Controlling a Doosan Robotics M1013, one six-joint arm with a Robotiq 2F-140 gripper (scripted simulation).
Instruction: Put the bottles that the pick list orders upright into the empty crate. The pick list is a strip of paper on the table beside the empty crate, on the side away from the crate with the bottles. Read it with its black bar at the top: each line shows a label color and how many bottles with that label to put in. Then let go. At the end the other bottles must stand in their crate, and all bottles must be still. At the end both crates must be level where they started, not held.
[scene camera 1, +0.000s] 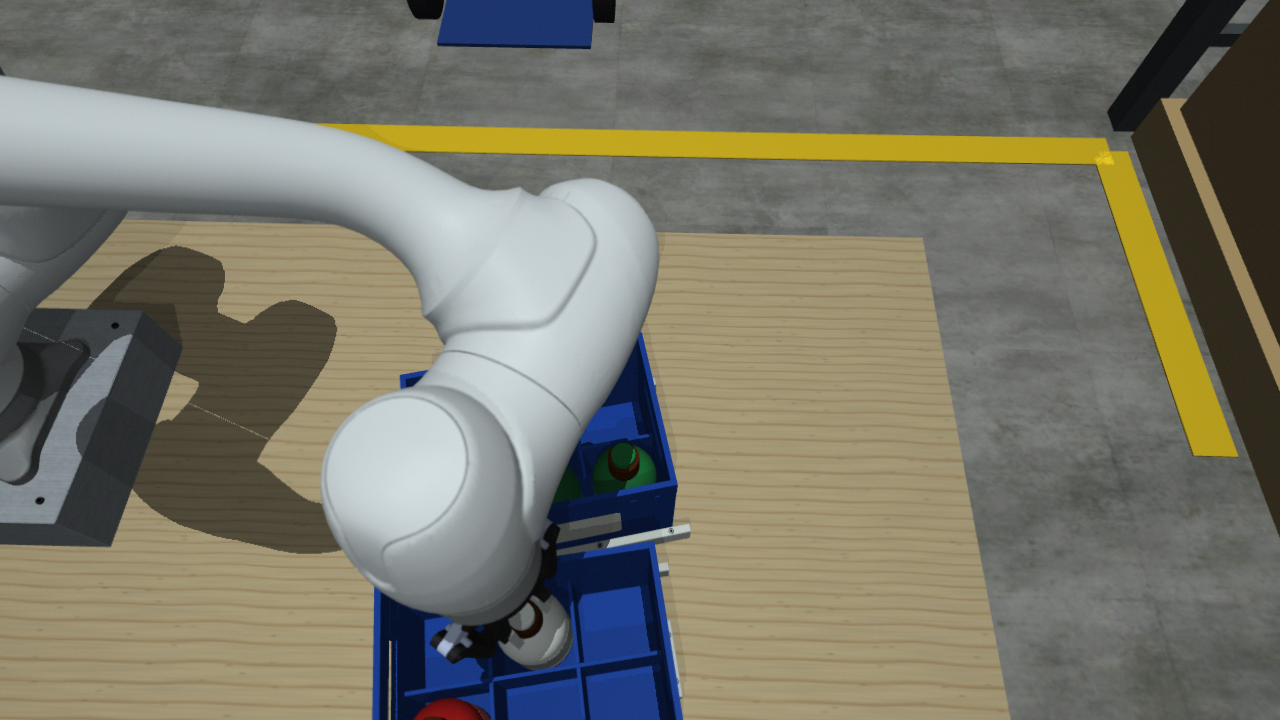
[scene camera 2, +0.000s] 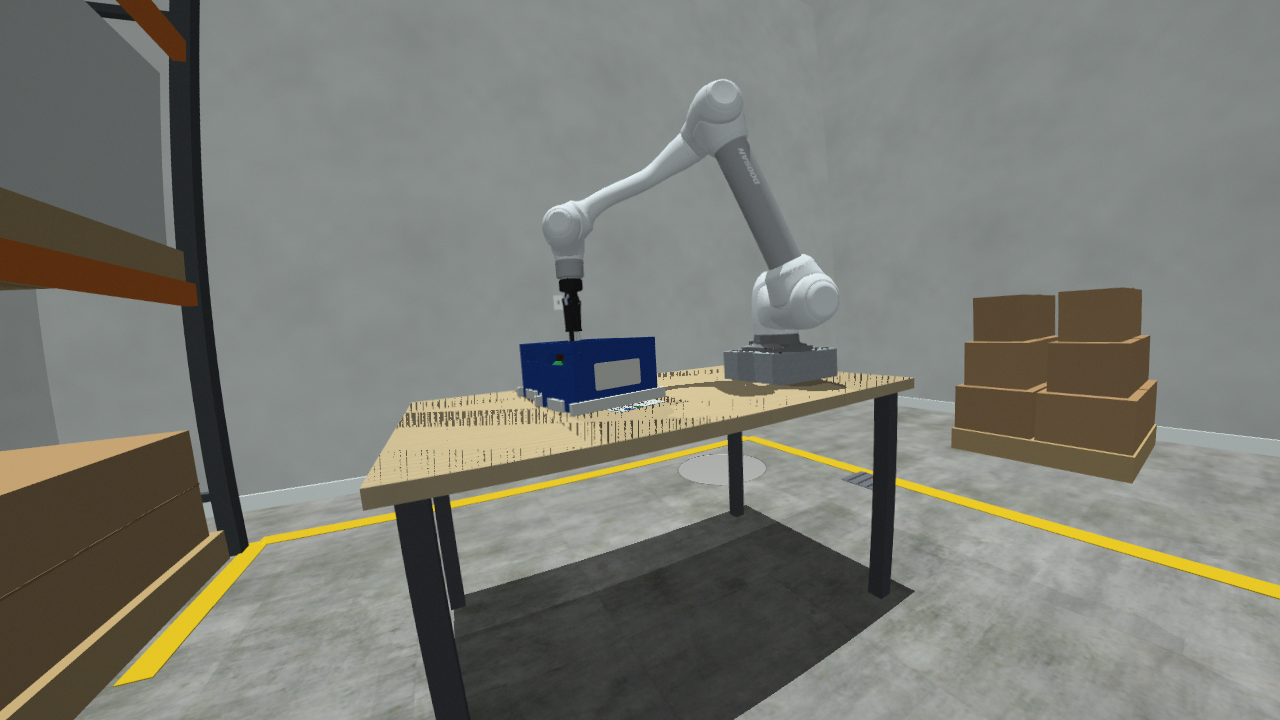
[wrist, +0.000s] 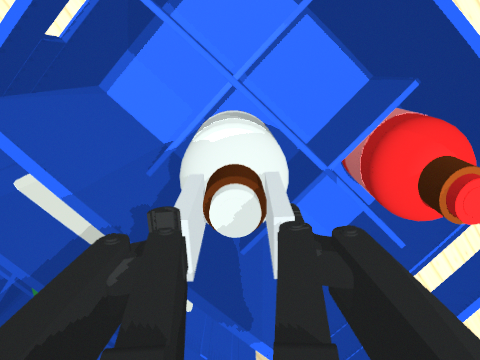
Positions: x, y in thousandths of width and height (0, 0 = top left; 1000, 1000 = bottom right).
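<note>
Scene camera 1 shows the gripper (scene camera 1: 411, 860) together with a blue crate (scene camera 1: 493, 576). The gripper is visible again in scene camera 2 (scene camera 2: 450, 488), and so is a blue crate (scene camera 2: 414, 508). As for the wrist camera, the gripper appears in the wrist view (wrist: 491, 543), along with a white bottle (wrist: 486, 415) and a red bottle (wrist: 861, 457).
</note>
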